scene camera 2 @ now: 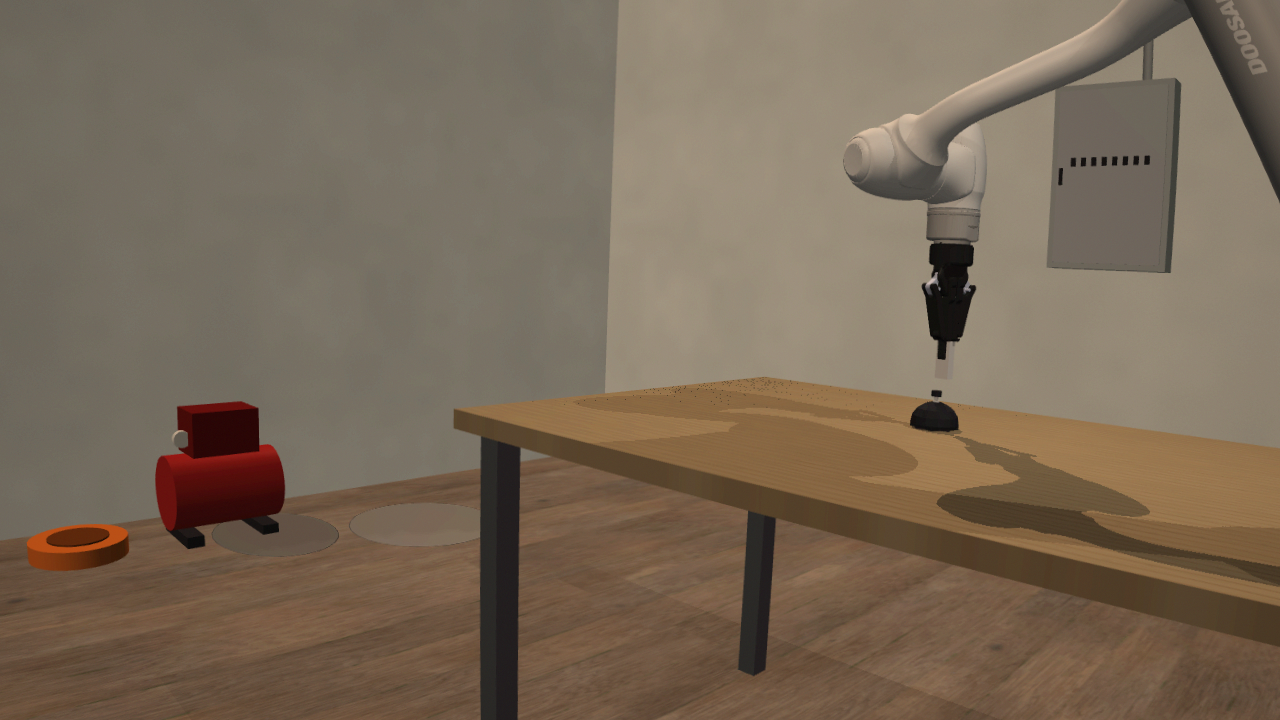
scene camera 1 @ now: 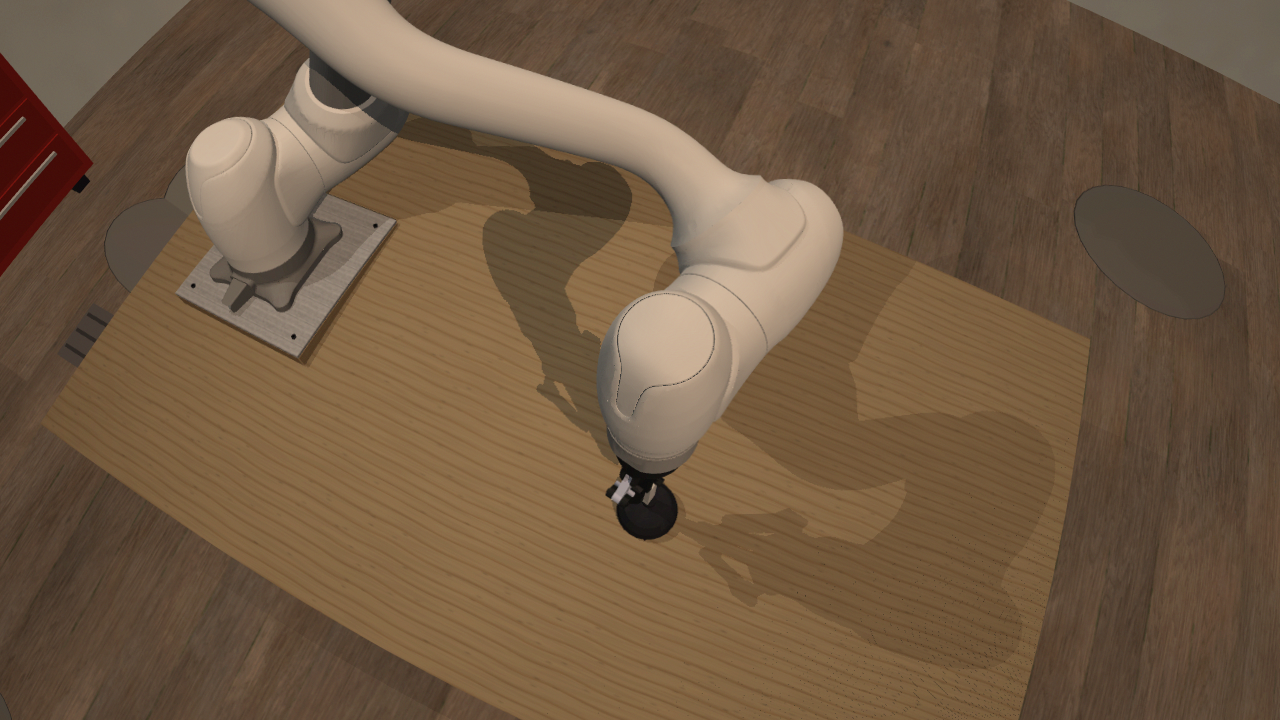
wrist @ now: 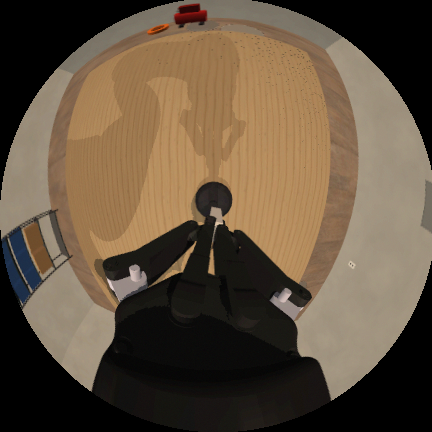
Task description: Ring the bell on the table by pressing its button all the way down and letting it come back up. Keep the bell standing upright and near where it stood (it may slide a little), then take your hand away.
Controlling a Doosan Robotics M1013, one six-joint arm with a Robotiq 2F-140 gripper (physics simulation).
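Places are measured from the arm's base along level axes (x ahead, y left, z up), in metres.
Where they show: gripper, fingertip midpoint: (scene camera 2: 943, 378) (scene camera 1: 642, 494) (wrist: 214, 214); arm's base, link origin: (scene camera 1: 276, 255).
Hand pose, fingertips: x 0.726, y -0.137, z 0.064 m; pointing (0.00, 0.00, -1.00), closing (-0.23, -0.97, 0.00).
Observation:
Each offset is from my fingertips to the top centre of the thing. Level surfaces: height alone.
A black dome bell @[0.010 m ahead, 0.002 m left, 0.023 m down] (scene camera 1: 646, 514) (scene camera 2: 934, 417) (wrist: 213, 198) stands upright on the wooden table @[0.088 m down] (scene camera 1: 429, 501) (scene camera 2: 626, 438) (wrist: 280, 150). Its small black button @[0.010 m ahead, 0.002 m left, 0.023 m down] (scene camera 2: 936, 393) is up on a short stem in scene camera 2. My gripper (scene camera 1: 650, 493) (scene camera 2: 944, 374) (wrist: 214, 214) is shut with nothing between its fingers and points down. Its light fingertips are a small gap above the button, slightly to the right of it in scene camera 2. In the wrist view the fingertips overlap the near part of the bell and the button is not clearly visible. In scene camera 1 the gripper partly covers the bell.
The arm's base plate (scene camera 1: 349, 291) is on the table at the left in scene camera 1. A red compressor (scene camera 2: 221, 483) (wrist: 190, 16) and an orange ring (scene camera 2: 35, 549) are on the floor beyond the table. A grey cabinet (scene camera 2: 1109, 214) hangs on the wall.

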